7 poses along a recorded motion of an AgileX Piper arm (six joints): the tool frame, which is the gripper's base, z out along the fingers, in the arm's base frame.
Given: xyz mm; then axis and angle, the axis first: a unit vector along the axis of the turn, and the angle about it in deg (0 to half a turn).
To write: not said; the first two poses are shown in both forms.
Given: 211 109 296 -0.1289 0.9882 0.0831 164.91
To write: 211 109 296 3.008 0.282 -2.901
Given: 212 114 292 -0.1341 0.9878 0.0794 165.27
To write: 212 114 292 3.016 0.276 -2.889
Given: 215 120 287 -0.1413 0.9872 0.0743 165.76
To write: 215 120 287 3.028 0.267 -2.873
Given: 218 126 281 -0.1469 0.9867 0.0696 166.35
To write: 218 126 281 3.037 0.256 -2.859
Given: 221 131 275 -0.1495 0.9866 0.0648 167.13
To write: 221 131 275 3.046 0.241 -2.852
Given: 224 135 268 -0.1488 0.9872 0.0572 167.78
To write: 224 135 268 3.059 0.228 -2.852
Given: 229 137 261 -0.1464 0.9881 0.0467 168.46
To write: 229 137 261 3.078 0.213 -2.854
